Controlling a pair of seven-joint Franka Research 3 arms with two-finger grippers.
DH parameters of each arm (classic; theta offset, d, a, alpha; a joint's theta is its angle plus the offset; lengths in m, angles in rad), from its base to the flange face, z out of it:
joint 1: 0 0.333 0 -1.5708
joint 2: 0 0 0 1.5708
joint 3: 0 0.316 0.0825 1.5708
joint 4: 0 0 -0.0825 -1.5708
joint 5: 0 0.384 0 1.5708
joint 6: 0 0 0.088 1.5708
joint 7: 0 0.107 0 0
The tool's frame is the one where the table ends.
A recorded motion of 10 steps. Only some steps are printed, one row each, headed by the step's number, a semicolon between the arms.
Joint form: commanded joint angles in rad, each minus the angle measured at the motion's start. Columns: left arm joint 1, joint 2, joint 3, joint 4, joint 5, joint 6, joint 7; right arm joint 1, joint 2, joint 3, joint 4, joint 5, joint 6, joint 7.
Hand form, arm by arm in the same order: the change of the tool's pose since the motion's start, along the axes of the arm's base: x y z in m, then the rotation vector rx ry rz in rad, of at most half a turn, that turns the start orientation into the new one. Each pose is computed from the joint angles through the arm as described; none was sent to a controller.
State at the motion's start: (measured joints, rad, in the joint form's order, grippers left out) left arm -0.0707 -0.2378 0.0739 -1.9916 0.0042 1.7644 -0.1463; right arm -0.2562 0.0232 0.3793 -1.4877 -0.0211 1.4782 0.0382
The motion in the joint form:
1: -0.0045 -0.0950 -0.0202 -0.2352 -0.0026 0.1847 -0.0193; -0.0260 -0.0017 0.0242 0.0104 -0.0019 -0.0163 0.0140
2: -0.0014 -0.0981 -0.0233 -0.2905 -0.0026 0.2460 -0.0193; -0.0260 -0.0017 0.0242 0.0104 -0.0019 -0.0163 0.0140
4: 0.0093 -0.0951 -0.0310 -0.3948 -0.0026 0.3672 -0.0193; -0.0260 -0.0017 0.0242 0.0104 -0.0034 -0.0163 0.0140
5: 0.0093 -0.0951 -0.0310 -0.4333 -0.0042 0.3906 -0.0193; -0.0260 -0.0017 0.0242 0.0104 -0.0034 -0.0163 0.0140
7: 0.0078 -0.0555 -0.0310 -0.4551 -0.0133 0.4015 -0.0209; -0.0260 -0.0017 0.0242 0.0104 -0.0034 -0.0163 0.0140
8: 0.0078 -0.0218 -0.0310 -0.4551 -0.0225 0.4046 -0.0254; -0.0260 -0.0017 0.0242 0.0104 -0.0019 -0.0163 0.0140
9: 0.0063 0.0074 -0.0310 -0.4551 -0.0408 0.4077 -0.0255; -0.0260 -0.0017 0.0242 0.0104 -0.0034 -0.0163 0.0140
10: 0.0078 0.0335 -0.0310 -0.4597 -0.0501 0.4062 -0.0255; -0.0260 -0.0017 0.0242 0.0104 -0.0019 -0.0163 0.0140
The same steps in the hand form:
1: -0.0288 -0.0129 -0.0517 -0.0039 -0.0443 -0.0054; -0.0022 -0.0015 0.0044 -0.0029 0.0036 -0.0162
2: -0.0317 -0.0133 -0.0712 -0.0033 -0.0535 -0.0052; -0.0022 -0.0015 0.0044 -0.0029 0.0036 -0.0162
4: -0.0384 -0.0126 -0.1109 -0.0009 -0.0676 -0.0018; -0.0022 -0.0017 0.0044 -0.0044 0.0034 -0.0163
5: -0.0443 -0.0127 -0.1268 -0.0020 -0.0524 -0.0012; -0.0022 -0.0017 0.0044 -0.0044 0.0034 -0.0163
7: -0.0447 -0.0140 -0.1534 -0.0070 -0.0018 0.0038; -0.0022 -0.0017 0.0044 -0.0044 0.0034 -0.0163
8: -0.0420 -0.0145 -0.1681 -0.0124 0.0291 0.0136; -0.0022 -0.0015 0.0044 -0.0029 0.0036 -0.0162
9: -0.0400 -0.0160 -0.1808 -0.0253 0.0556 0.0231; -0.0022 -0.0017 0.0044 -0.0044 0.0034 -0.0163
10: -0.0403 -0.0157 -0.1946 -0.0307 0.0879 0.0305; -0.0022 -0.0015 0.0044 -0.0029 0.0036 -0.0162

